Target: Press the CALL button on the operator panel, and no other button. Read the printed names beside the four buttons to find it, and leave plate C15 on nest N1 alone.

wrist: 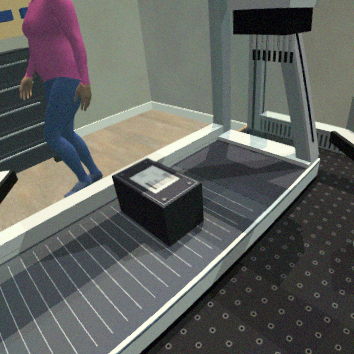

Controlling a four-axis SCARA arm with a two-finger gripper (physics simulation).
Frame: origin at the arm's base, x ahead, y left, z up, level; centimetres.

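Seen in the pictures: gripper, between the fingertips: (171, 135).
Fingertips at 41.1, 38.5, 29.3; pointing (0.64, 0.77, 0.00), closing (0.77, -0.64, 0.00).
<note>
A point is followed by its place in that frame, as x, y, z.
My gripper (171, 135) {41.1, 38.5, 29.3} is open. One dark fingertip shows at the left edge and the other at the right edge of the wrist view, with a wide gap between them and nothing held. The operator panel, its four buttons and their printed names, plate C15 and nest N1 cannot be made out in this view.
A black box (179, 220) {51.8, 51.5, 9.4} with a pale label on top stands on a grey lined deck (75, 280) {37.4, 56.3, 6.2} with a raised white rim. A light upright frame (220, 70) {80.0, 66.3, 22.3} rises behind. A person (60, 50) in pink and a dark drawer cabinet (15, 110) are at upper left.
</note>
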